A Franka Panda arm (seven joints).
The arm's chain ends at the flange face. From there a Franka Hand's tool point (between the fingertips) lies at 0.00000 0.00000 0.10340 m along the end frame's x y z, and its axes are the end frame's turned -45 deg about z.
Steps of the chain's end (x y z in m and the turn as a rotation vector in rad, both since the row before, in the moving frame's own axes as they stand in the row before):
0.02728, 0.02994, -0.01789, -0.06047, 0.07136, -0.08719
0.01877, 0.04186, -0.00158, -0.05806, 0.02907, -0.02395
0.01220, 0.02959, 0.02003, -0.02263, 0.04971, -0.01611
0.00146, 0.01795, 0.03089, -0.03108, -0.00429, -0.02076
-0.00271, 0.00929, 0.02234, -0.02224, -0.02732, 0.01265
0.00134, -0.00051, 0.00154, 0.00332, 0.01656, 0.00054
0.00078, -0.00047, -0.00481, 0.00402, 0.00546, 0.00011
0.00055, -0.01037, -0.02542, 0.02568, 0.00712, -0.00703
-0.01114, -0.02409, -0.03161, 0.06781, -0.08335, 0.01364
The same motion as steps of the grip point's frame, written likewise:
-0.00067, 0.05004, -0.01834, -0.09322, 0.00770, -0.08719
-0.01837, 0.04926, -0.00180, -0.06161, -0.02050, -0.02395
-0.01028, 0.03482, 0.01988, -0.05115, 0.01915, -0.01611
-0.01423, 0.01571, 0.03084, -0.01894, -0.02501, -0.02076
-0.01211, 0.00426, 0.02228, 0.00359, -0.03504, 0.01265
0.00276, 0.00156, 0.00153, -0.00936, 0.01406, 0.00054
0.00158, 0.00032, -0.00481, -0.00102, 0.00670, 0.00011
0.01011, -0.00831, -0.02546, 0.01312, 0.02319, -0.00703
0.00810, -0.03595, -0.03221, 0.10689, -0.01099, 0.01364

